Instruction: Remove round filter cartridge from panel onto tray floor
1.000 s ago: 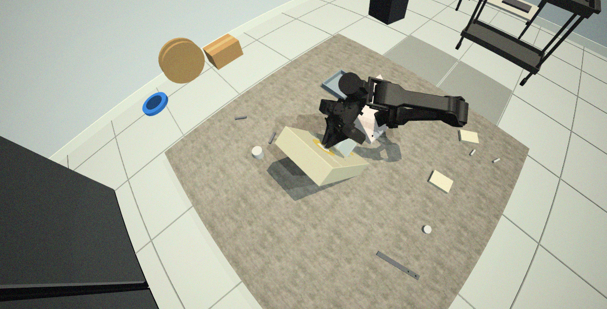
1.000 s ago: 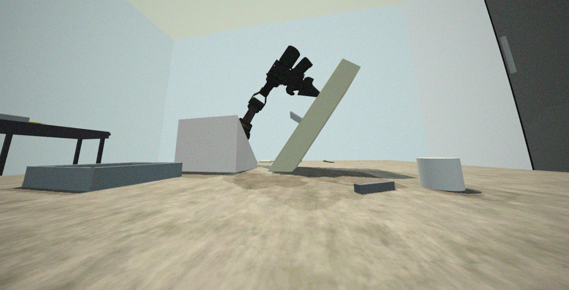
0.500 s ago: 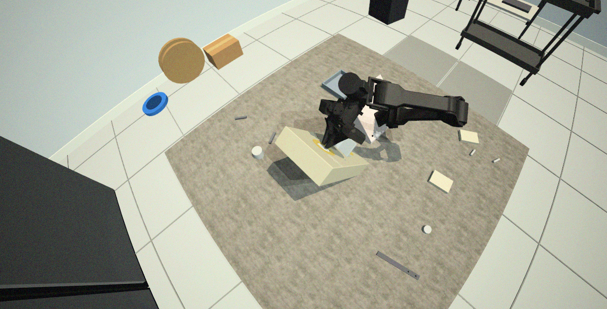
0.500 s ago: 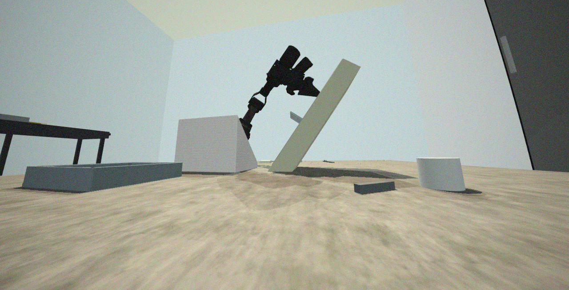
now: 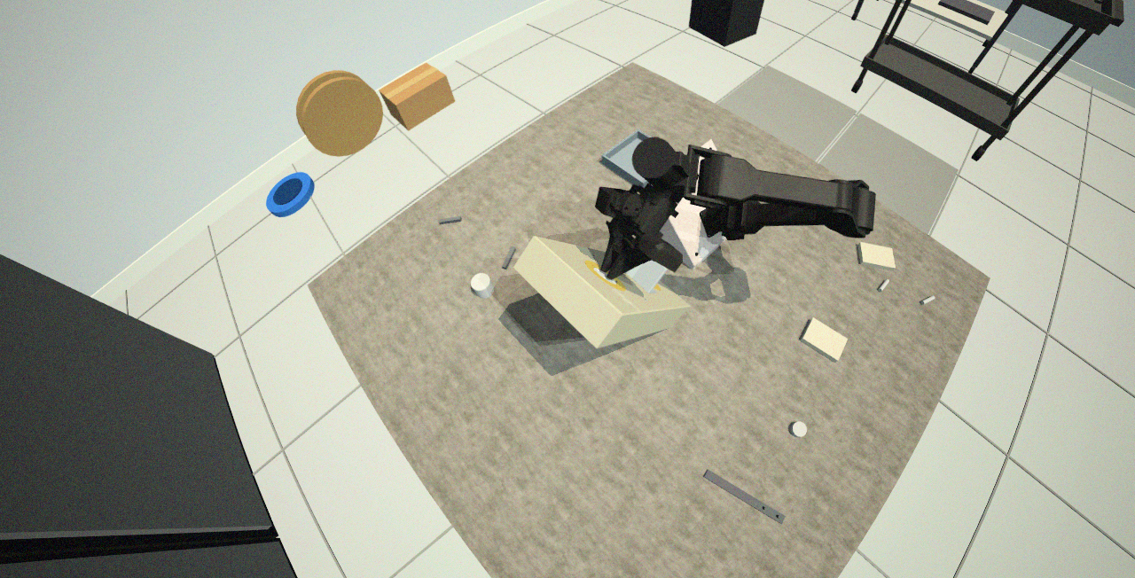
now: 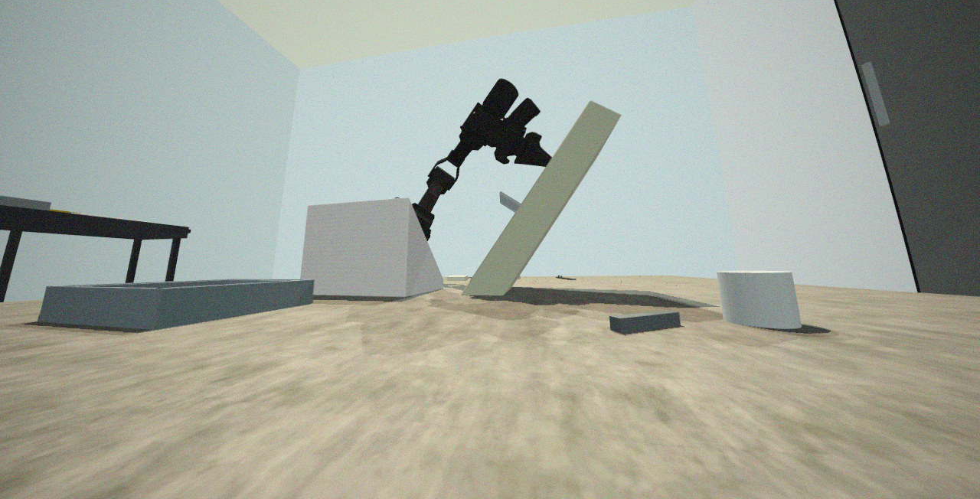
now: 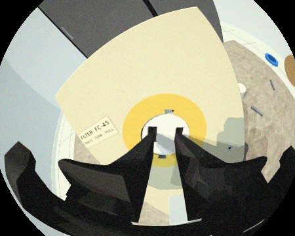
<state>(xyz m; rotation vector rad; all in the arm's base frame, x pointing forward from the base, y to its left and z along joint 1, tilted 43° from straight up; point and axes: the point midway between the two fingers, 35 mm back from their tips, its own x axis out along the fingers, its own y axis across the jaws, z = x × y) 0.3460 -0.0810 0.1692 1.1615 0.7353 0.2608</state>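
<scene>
Now: the white round filter cartridge 10 mm ahead of my gripper tip and 10 mm below it. Round my gripper tip: grey-blue tray 370 mm behind, 350 mm to the right, 240 mm below; then cream service panel 30 mm behind, 10 mm to the right, 90 mm below.
</scene>
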